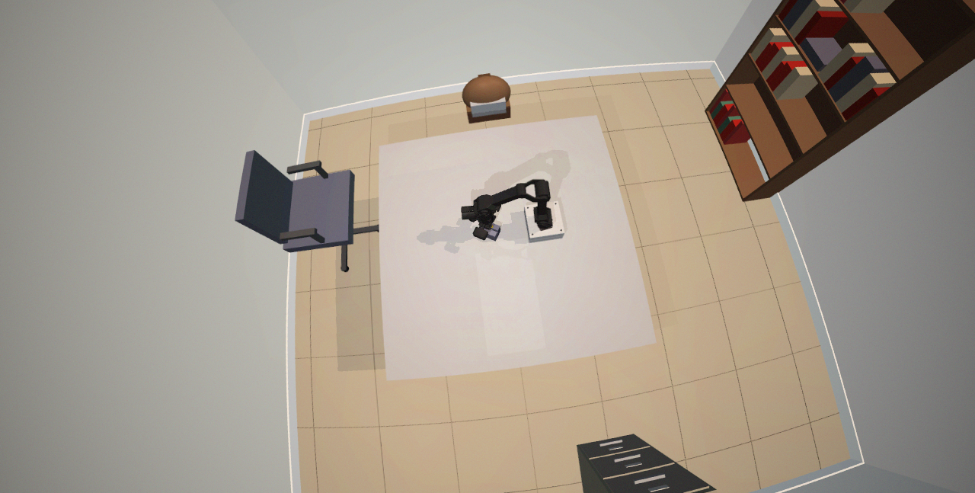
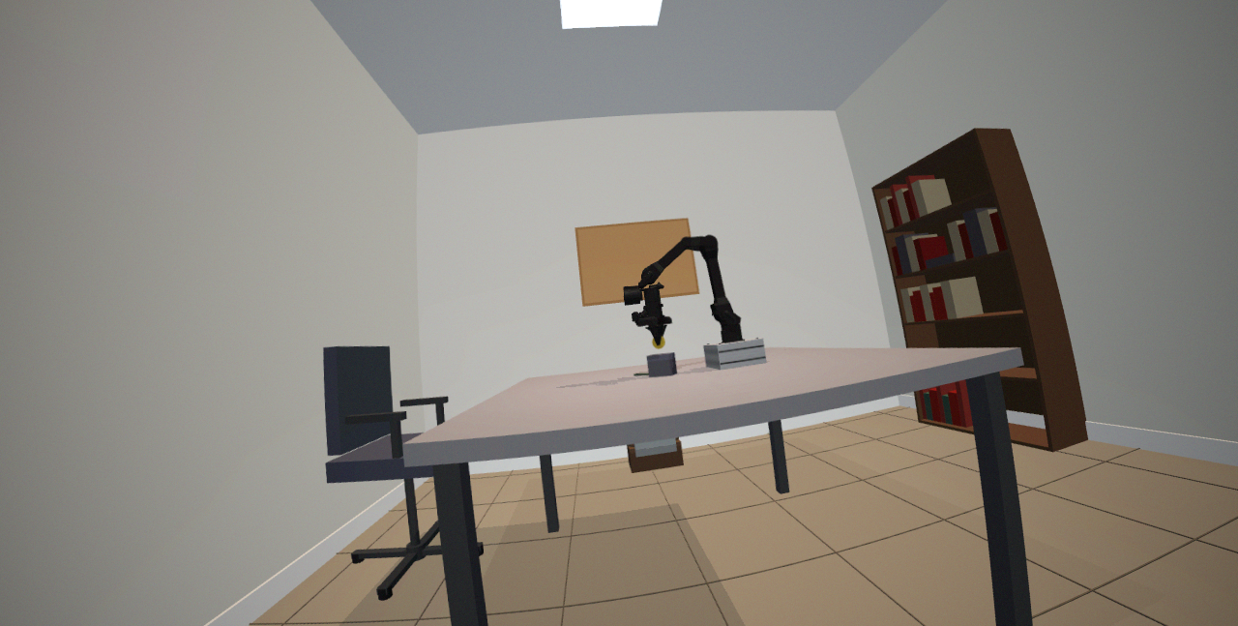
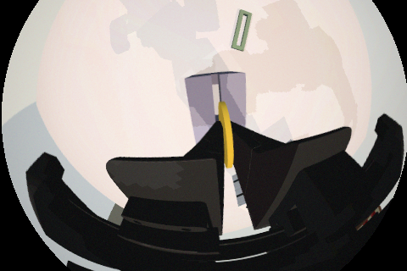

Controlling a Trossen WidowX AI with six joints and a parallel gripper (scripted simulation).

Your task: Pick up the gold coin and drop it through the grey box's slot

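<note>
Right now the thin gold coin is 1 cm above my gripper tip.
</note>
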